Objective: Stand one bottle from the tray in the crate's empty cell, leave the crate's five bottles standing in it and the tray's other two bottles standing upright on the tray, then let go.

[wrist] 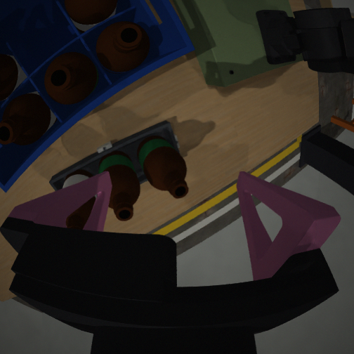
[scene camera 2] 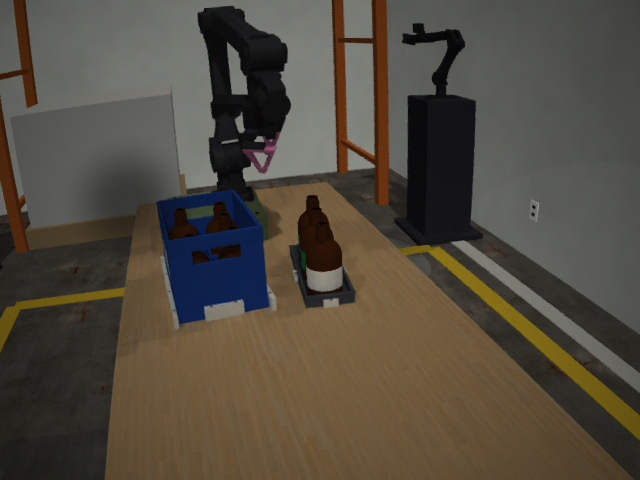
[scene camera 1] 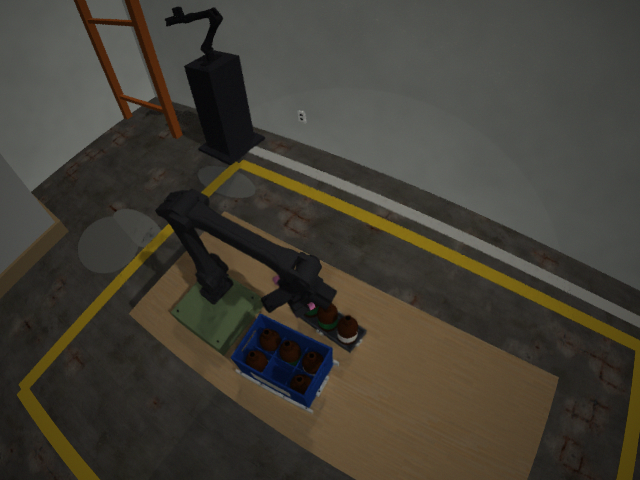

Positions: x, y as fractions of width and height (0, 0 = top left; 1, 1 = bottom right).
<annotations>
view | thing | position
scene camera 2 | my gripper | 0.42, 0.33
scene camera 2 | white-labelled brown bottle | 0.51, 0.53
</annotations>
